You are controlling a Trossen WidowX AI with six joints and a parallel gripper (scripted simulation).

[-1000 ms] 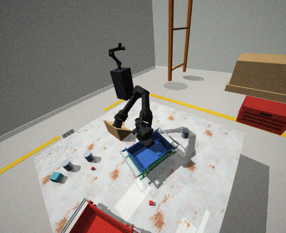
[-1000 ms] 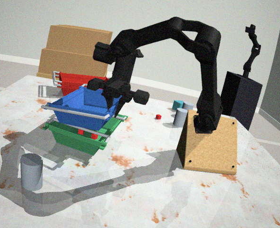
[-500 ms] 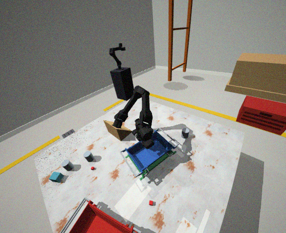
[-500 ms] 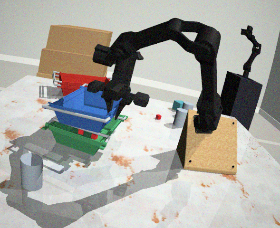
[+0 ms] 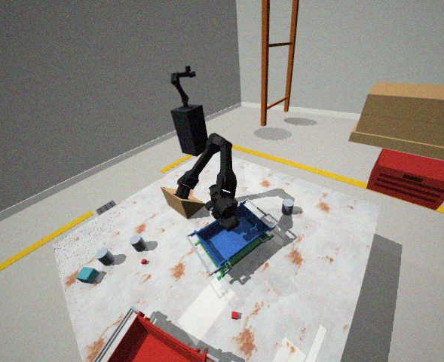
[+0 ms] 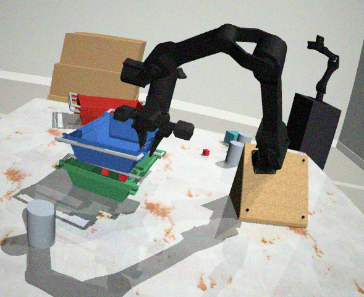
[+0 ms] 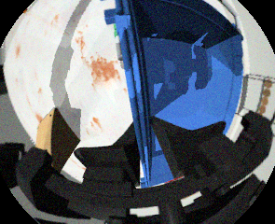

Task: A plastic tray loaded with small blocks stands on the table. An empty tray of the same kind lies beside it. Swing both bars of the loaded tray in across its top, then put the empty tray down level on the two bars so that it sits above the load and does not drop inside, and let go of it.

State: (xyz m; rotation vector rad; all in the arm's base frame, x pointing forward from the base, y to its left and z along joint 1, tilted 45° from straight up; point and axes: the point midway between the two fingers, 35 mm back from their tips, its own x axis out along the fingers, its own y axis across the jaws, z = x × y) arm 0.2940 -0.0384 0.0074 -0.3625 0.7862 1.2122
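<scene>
Right now my gripper tip is 70 mm short of the blue tray, 30 mm to the left of it and 30 mm below it. Also, from my gripper tip: teal block (510 mm to the right, 410 mm behind, 60 mm below).
</scene>
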